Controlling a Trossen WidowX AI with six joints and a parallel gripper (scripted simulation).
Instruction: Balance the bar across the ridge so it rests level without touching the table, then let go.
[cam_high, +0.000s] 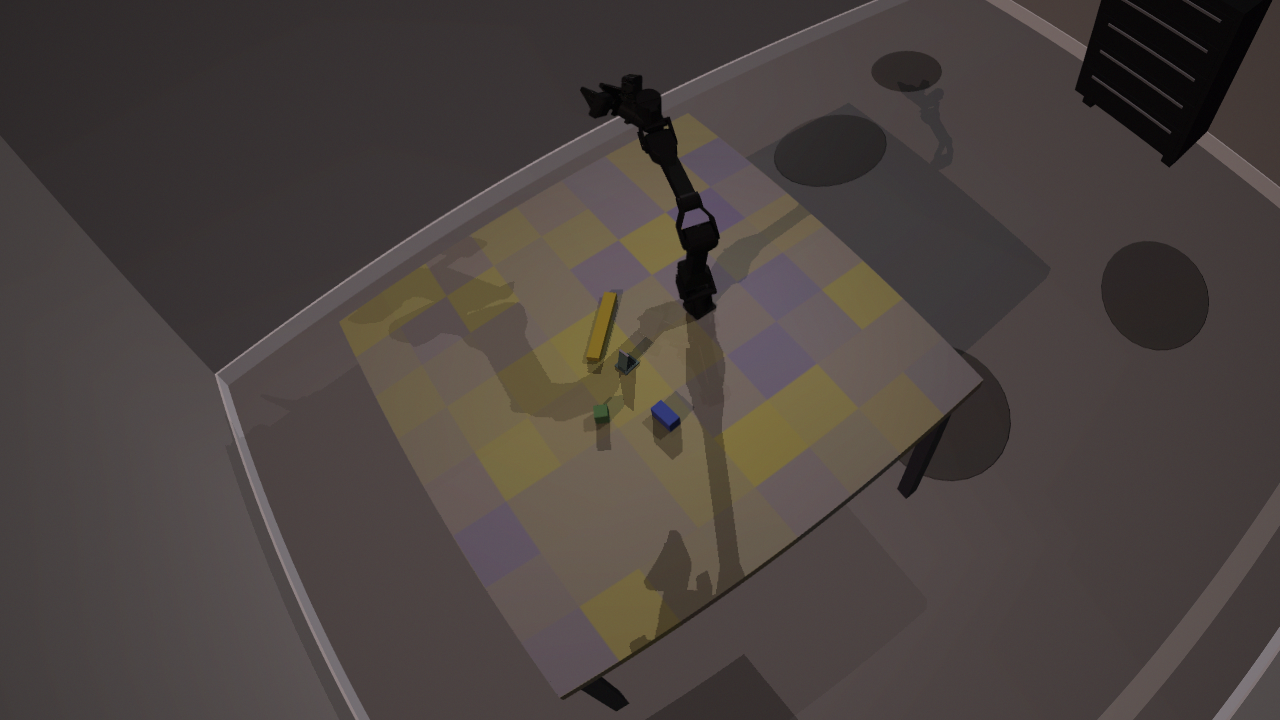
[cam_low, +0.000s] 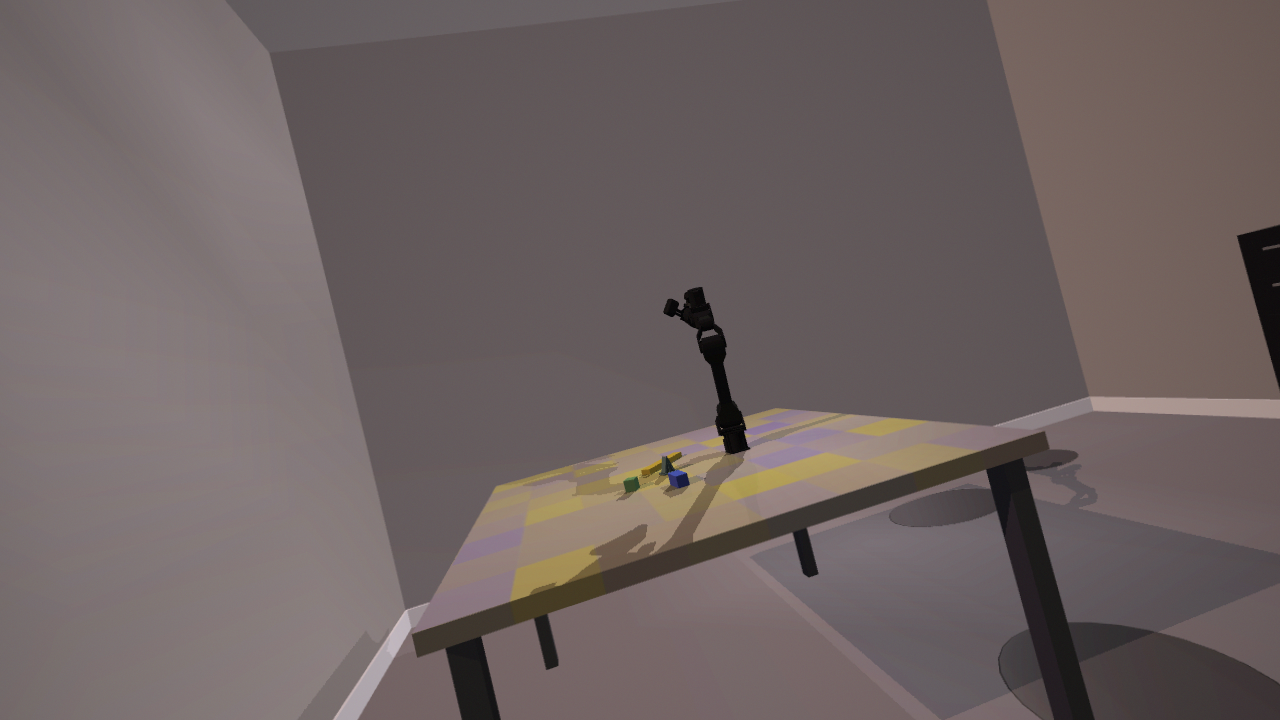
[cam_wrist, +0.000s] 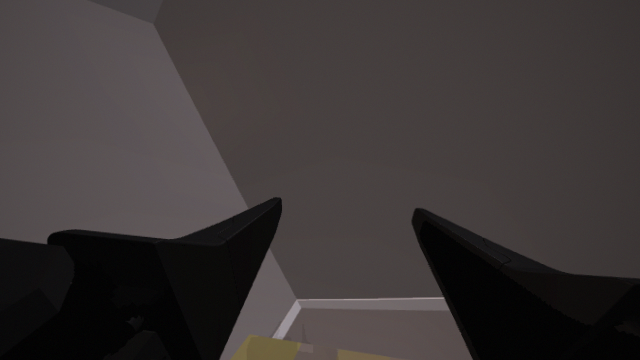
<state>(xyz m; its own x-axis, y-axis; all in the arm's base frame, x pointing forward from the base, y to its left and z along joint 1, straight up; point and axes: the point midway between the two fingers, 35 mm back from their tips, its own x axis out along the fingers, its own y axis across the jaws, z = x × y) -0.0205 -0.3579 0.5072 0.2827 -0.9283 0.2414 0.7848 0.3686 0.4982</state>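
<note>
The yellow bar lies 51 cm below my gripper tip, 29 cm to the left of it and 24 cm ahead of it. The rest, counted from my gripper tip: blue block: 60 cm to the left, 50 cm below, 27 cm ahead; green block: 50 cm to the left, 50 cm below, 39 cm ahead.
</note>
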